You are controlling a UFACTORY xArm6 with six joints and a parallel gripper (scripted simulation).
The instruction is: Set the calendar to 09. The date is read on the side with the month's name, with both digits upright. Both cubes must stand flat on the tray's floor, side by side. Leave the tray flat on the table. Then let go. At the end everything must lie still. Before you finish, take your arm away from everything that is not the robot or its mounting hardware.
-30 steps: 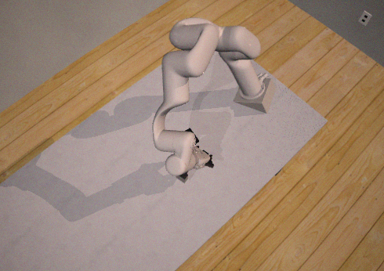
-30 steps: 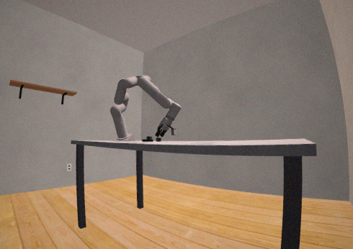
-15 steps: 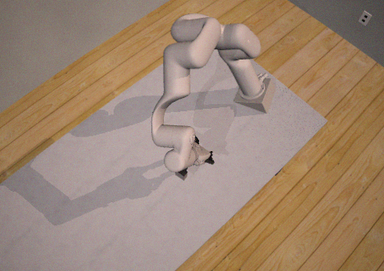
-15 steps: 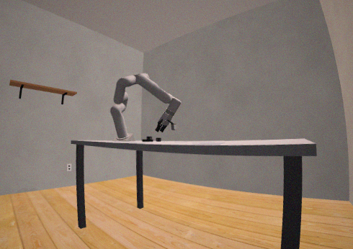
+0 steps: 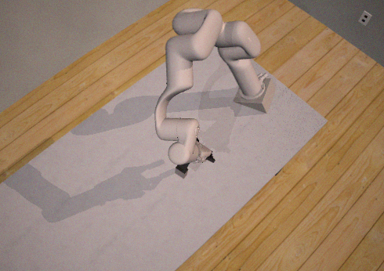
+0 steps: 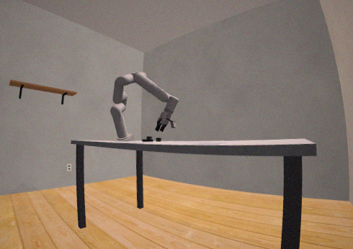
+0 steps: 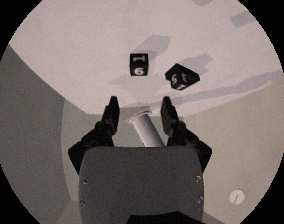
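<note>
The black date cube lies 90 mm below my hand and 10 mm behind it. Round my hand: black cube (90 mm to the right, 80 mm below, 20 mm behind).
</note>
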